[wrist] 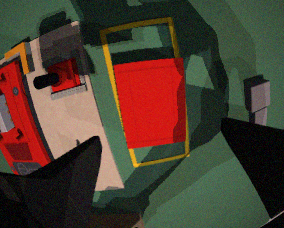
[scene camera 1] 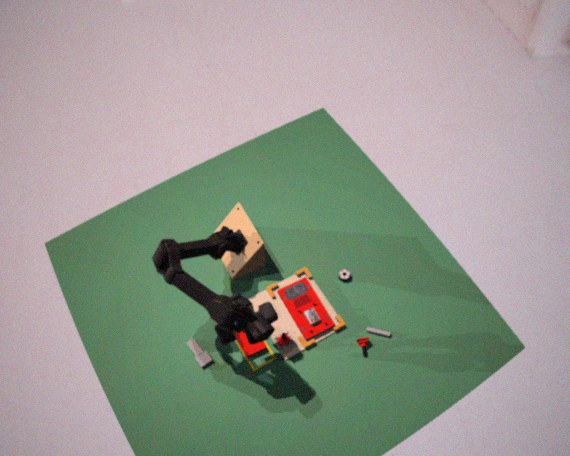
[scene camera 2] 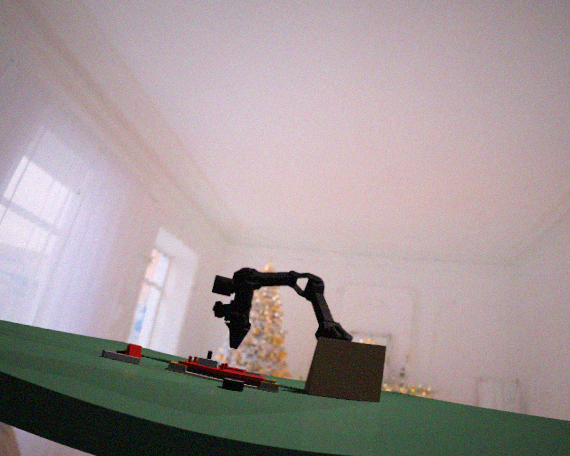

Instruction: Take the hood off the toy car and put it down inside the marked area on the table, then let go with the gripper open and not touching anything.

Scene:
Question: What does the gripper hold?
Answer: Nothing.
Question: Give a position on a red toy car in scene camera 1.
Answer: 298, 297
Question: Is the gripper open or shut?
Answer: Open.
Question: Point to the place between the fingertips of the gripper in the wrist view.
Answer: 163, 133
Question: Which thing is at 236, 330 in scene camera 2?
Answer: The gripper.

